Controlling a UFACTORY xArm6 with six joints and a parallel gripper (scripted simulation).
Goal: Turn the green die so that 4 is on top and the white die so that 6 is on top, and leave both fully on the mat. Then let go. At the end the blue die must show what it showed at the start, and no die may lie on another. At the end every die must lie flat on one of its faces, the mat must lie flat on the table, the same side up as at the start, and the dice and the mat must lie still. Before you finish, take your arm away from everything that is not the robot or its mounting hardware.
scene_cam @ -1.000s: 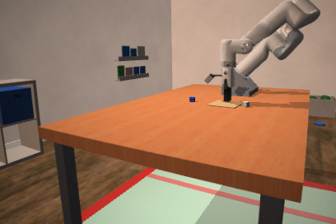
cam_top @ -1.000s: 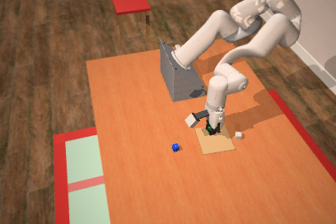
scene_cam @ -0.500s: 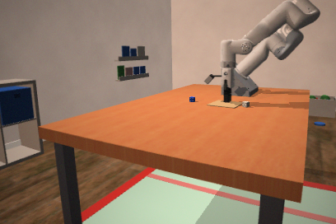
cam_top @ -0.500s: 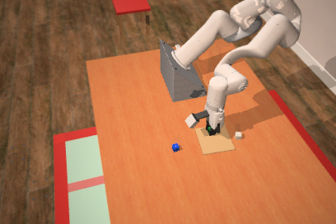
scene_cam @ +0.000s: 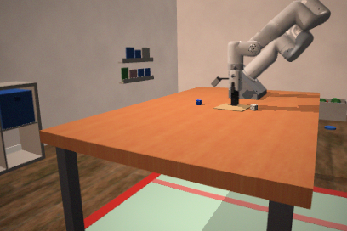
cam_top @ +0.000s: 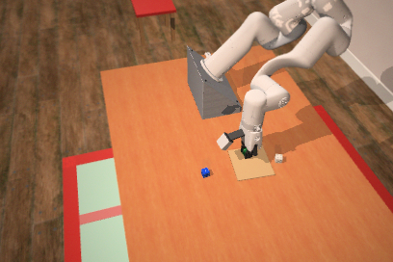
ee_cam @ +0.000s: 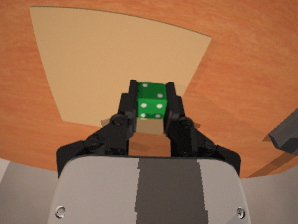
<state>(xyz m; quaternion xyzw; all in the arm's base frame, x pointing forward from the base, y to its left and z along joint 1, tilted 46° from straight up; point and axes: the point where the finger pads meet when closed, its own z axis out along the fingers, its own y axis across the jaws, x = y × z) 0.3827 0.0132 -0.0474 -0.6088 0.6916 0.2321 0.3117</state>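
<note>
Right now the green die is 10 mm below my hand. The rest, counted from my hand: tan mat: 40 mm ahead, 20 mm below; then blue die: 180 mm to the right, 20 mm ahead, 10 mm below; then white die: 100 mm to the left, 70 mm ahead, 10 mm below.
</note>
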